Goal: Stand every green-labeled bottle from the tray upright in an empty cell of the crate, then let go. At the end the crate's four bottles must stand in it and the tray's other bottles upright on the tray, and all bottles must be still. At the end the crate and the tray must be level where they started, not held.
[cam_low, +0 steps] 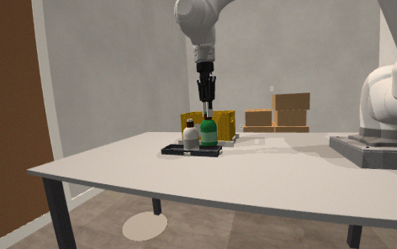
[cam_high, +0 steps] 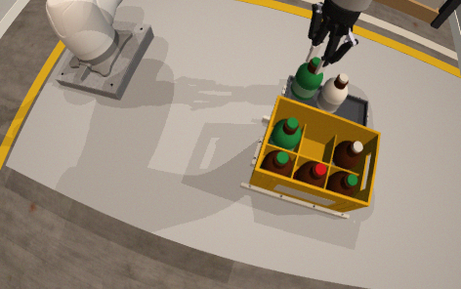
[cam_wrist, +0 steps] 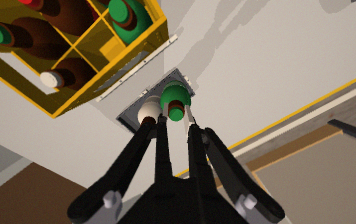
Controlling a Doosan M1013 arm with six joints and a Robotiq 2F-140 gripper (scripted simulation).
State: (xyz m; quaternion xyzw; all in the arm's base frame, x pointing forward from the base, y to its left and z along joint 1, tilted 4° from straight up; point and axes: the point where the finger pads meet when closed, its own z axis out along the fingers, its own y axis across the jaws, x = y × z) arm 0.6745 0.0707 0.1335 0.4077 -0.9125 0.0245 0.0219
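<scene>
The white-labeled bottle is 9 cm ahead of my hand, 1 cm to the left of it and 12 cm below it. The rest, counted from my hand: brown bottle (15 cm ahead, 17 cm to the right, 12 cm below); then yellow crate (7 cm ahead, 22 cm to the right, 12 cm below); then dark tray (9 cm ahead, 1 cm to the left, 19 cm below).
</scene>
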